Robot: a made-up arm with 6 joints. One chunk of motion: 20 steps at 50 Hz.
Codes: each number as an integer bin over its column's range. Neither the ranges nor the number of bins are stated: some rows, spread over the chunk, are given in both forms.
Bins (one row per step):
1: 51 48 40 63 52 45
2: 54 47 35 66 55 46
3: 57 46 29 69 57 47
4: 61 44 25 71 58 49
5: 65 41 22 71 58 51
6: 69 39 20 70 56 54
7: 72 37 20 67 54 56
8: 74 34 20 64 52 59
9: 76 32 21 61 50 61
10: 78 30 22 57 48 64
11: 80 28 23 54 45 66
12: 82 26 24 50 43 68
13: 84 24 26 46 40 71
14: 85 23 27 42 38 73
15: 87 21 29 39 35 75
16: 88 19 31 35 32 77
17: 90 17 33 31 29 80
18: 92 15 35 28 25 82
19: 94 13 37 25 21 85
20: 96 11 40 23 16 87
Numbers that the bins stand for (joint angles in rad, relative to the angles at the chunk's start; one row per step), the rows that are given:
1: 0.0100 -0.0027 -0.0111 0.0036 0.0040 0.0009
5: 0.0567 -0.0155 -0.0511 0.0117 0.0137 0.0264
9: 0.0933 -0.0318 -0.0533 0.0016 0.0008 0.0688
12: 0.1133 -0.0427 -0.0467 -0.0095 -0.0105 0.0985
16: 0.1333 -0.0555 -0.0311 -0.0246 -0.0283 0.1367
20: 0.1600 -0.0700 -0.0111 -0.0368 -0.0541 0.1791
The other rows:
2: 0.0200 -0.0045 -0.0222 0.0067 0.0089 0.0052
3: 0.0300 -0.0064 -0.0356 0.0097 0.0121 0.0094
4: 0.0433 -0.0100 -0.0444 0.0117 0.0137 0.0179
6: 0.0700 -0.0191 -0.0556 0.0107 0.0105 0.0391
7: 0.0800 -0.0227 -0.0556 0.0077 0.0073 0.0476
8: 0.0867 -0.0282 -0.0556 0.0046 0.0040 0.0603
10: 0.1000 -0.0355 -0.0511 -0.0024 -0.0024 0.0815
11: 0.1067 -0.0391 -0.0489 -0.0055 -0.0073 0.0900
13: 0.1200 -0.0464 -0.0422 -0.0135 -0.0154 0.1112
14: 0.1233 -0.0482 -0.0400 -0.0176 -0.0186 0.1197
15: 0.1300 -0.0518 -0.0356 -0.0206 -0.0234 0.1282
17: 0.1400 -0.0591 -0.0267 -0.0287 -0.0331 0.1494
18: 0.1467 -0.0627 -0.0222 -0.0317 -0.0396 0.1579
19: 0.1533 -0.0664 -0.0178 -0.0347 -0.0461 0.1706

